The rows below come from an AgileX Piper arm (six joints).
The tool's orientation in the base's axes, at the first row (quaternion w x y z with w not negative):
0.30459, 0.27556, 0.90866, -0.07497
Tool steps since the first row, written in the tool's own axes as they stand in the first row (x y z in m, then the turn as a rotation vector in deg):
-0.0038, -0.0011, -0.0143, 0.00, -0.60, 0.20
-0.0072, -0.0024, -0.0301, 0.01, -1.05, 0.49
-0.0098, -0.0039, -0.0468, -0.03, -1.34, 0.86
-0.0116, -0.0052, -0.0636, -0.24, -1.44, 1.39
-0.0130, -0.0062, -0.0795, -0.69, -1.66, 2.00
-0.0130, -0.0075, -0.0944, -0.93, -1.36, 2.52
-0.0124, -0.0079, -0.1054, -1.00, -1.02, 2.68
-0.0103, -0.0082, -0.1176, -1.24, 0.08, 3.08
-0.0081, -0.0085, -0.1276, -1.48, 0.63, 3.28
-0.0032, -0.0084, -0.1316, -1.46, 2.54, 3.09
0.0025, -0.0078, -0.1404, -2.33, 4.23, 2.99
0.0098, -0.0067, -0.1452, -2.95, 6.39, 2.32
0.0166, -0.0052, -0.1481, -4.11, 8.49, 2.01
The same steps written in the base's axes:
-0.0054, 0.0017, 0.0137, -0.23, -0.56, -0.18
-0.0120, 0.0039, 0.0284, -0.33, -1.02, -0.43
-0.0196, 0.0065, 0.0433, -0.27, -1.40, -0.72
-0.0277, 0.0097, 0.0578, 0.08, -1.74, -1.02
-0.0355, 0.0131, 0.0714, 0.57, -2.31, -1.25
-0.0438, 0.0165, 0.0833, 1.16, -2.33, -1.51
-0.0501, 0.0198, 0.0918, 1.48, -2.12, -1.59
-0.0579, 0.0242, 0.1003, 2.44, -1.43, -1.73
-0.0646, 0.0280, 0.1070, 3.00, -1.14, -1.73
-0.0699, 0.0315, 0.1073, 3.94, 0.52, -1.53
-0.0778, 0.0373, 0.1110, 5.39, 1.57, -0.88
-0.0845, 0.0430, 0.1106, 6.63, 3.30, 0.09
-0.0897, 0.0482, 0.1089, 8.39, 4.62, 1.10

